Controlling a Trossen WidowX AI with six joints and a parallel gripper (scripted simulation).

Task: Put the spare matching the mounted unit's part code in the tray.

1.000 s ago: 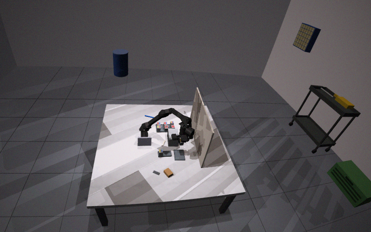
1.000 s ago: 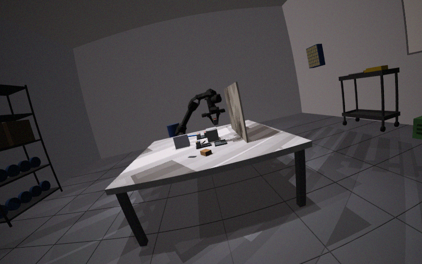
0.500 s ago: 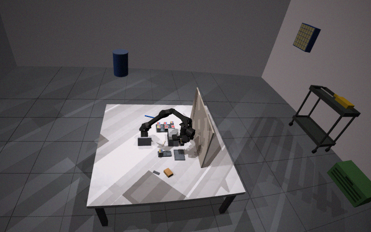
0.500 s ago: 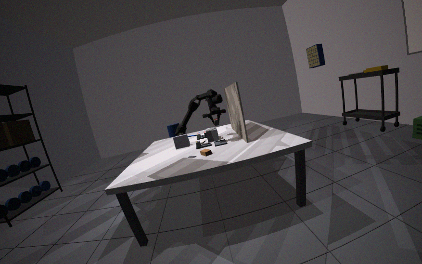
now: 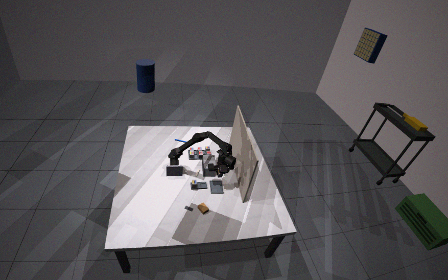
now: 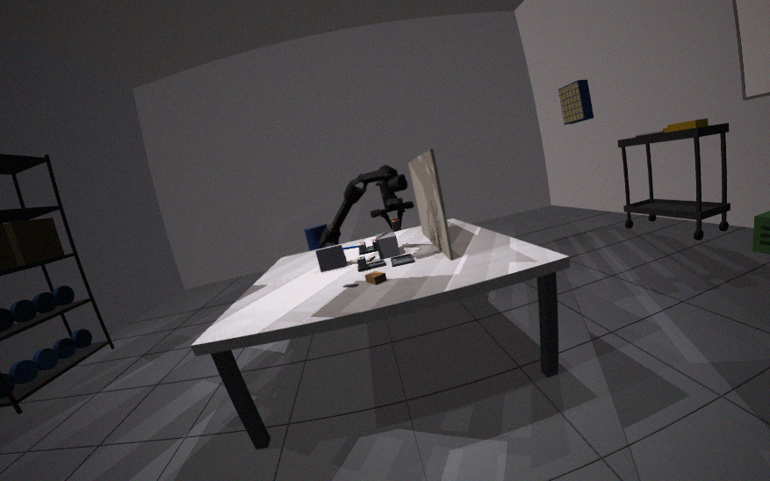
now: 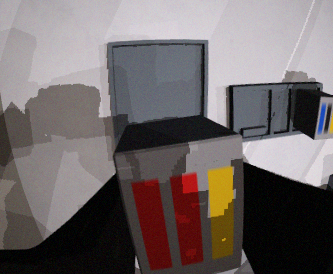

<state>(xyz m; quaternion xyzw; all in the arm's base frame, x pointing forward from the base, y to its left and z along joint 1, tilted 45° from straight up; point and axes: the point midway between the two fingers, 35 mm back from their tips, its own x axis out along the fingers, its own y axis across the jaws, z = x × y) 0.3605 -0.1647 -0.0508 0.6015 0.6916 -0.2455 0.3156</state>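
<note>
Right now the holder is 150 mm behind my gripper tip, 140 mm below it and 10 mm to the left of it. From my gripper tip the other things lie so: mounted unit (200 mm to the left, 100 mm below, 60 mm behind); orange box (210 mm to the right, 140 mm below, 120 mm behind); spare (30 mm above).
</note>
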